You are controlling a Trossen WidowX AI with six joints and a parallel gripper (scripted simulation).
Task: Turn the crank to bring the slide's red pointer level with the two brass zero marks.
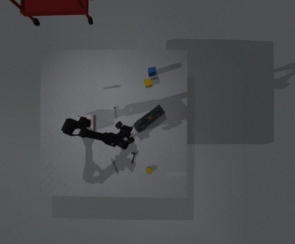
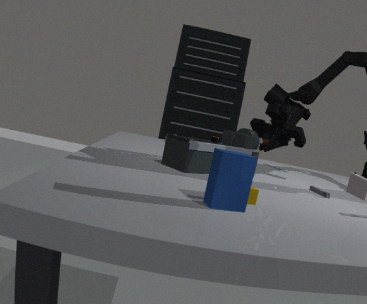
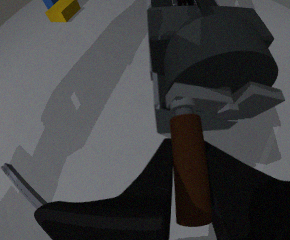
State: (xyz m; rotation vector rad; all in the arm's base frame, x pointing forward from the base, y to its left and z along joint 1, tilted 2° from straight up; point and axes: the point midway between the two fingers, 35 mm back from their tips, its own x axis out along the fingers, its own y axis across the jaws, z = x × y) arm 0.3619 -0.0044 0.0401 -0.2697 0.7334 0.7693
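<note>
The brown crank handle lies 20 mm above my gripper tip, 10 mm to the right of it and 10 mm behind it. The rest, counted from my gripper tip: red pointer 140 mm ahead, 100 mm to the left, 10 mm above; black hex key 250 mm to the right, 70 mm below, 40 mm ahead; yellow block 400 mm to the left, 80 mm ahead, 60 mm below.
</note>
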